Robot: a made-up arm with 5 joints.
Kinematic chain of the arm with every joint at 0, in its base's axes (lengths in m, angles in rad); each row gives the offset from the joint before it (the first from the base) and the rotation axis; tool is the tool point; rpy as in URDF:
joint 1: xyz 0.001 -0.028 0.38 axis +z
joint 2: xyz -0.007 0.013 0 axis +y
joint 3: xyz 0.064 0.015 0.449 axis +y
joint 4: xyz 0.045 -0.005 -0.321 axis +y
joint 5: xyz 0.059 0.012 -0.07 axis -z
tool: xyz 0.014 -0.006 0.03 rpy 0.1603 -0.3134 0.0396
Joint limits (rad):
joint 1: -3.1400..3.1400
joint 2: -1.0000..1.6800
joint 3: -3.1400..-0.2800
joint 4: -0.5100..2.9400
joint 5: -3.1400..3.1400
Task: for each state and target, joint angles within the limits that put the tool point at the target. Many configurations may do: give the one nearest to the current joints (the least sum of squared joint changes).
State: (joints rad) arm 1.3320 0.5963 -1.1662 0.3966 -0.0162
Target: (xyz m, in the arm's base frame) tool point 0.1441 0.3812 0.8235
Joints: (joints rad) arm 1.1672 -0.0449 -1.2482 0.3346 -0.0067
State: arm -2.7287 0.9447 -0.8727 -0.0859 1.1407
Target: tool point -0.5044 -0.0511 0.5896
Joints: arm -3.1350 0.3196 -1.0220 -0.1638 1.1373
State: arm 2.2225 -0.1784 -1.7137 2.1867 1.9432
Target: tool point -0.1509 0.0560 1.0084
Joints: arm 2.4957 -0.3699 -1.8318 2.1825 1.9625
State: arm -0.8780 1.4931 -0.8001 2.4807 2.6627
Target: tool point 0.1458 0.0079 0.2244
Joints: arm 0.0047 1.5275 -0.3567 2.4348 2.7512
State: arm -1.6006 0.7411 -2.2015 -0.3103 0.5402
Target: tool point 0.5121 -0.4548 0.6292
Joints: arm -0.7297 0.6674 -1.6945 -0.4479 0.5445
